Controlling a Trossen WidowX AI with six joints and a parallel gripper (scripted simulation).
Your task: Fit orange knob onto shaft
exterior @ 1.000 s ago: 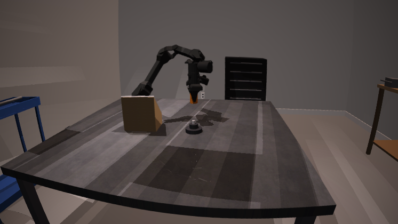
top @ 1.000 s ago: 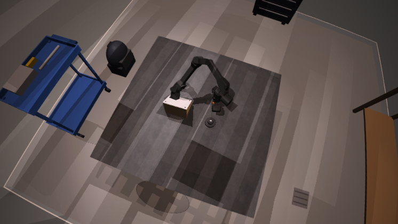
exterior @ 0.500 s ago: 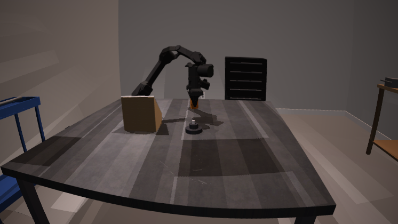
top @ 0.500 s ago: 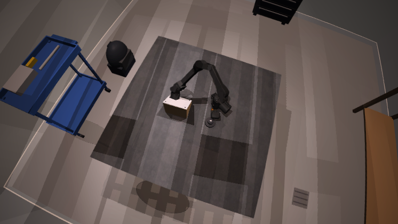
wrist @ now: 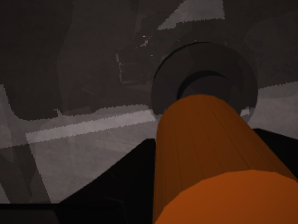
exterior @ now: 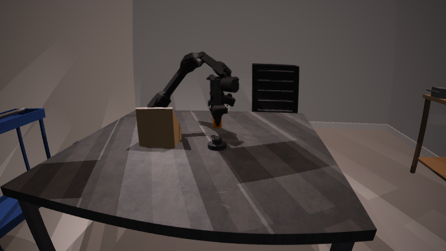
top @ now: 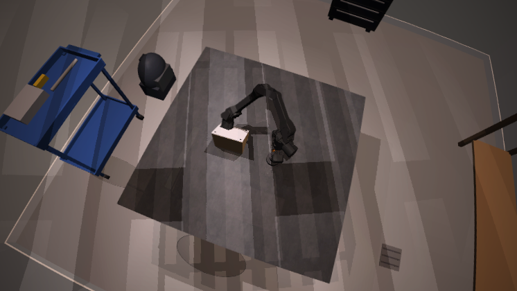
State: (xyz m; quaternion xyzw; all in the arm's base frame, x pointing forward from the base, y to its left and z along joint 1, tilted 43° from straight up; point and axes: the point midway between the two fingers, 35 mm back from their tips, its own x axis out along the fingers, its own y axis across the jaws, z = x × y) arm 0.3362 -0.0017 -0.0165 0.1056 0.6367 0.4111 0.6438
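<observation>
The round dark pedestal is 70 mm below my gripper tip and 20 mm to the right of it. The rest, counted from my gripper tip: orange knob: 30 mm above.
</observation>
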